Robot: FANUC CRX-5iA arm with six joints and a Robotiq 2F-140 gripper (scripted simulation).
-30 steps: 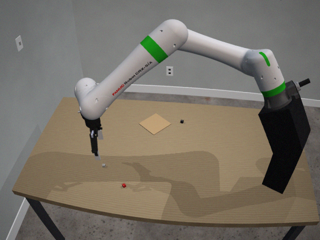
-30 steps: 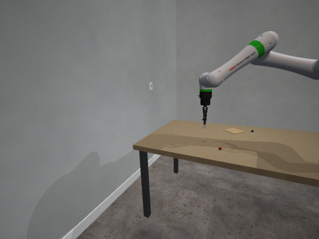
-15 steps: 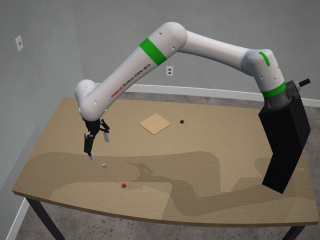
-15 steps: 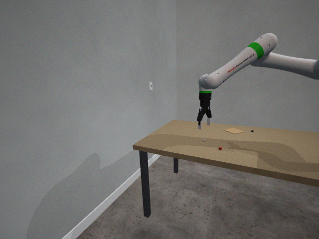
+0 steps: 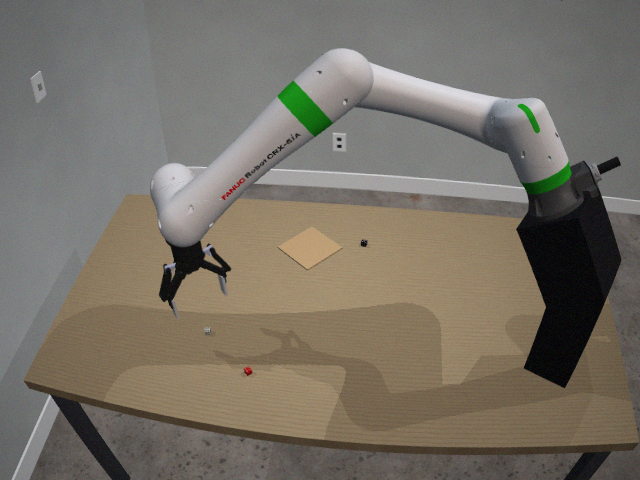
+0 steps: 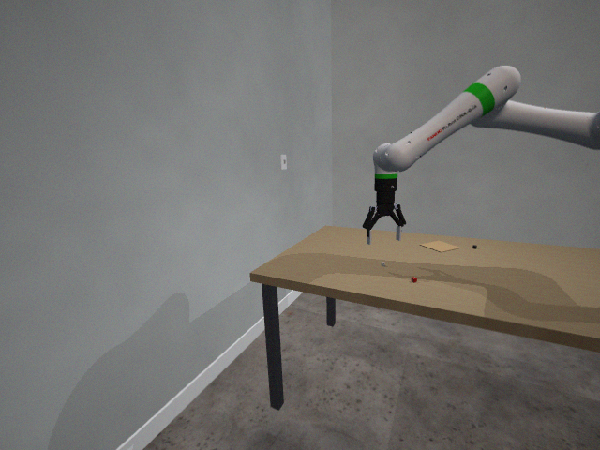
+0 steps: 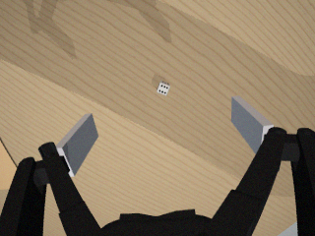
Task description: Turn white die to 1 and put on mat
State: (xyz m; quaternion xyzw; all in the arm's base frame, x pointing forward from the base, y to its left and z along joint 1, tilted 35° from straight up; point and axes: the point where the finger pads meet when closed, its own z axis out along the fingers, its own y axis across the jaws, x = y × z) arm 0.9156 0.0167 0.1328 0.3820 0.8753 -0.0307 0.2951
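Now: hand 11 cm above the white die. From my hand the other things lie so: tan mat: 26 cm behind, 35 cm to the right, 12 cm below; then black die: 42 cm behind, 37 cm to the right, 11 cm below; then red die: 13 cm behind, 14 cm to the left, 11 cm below.
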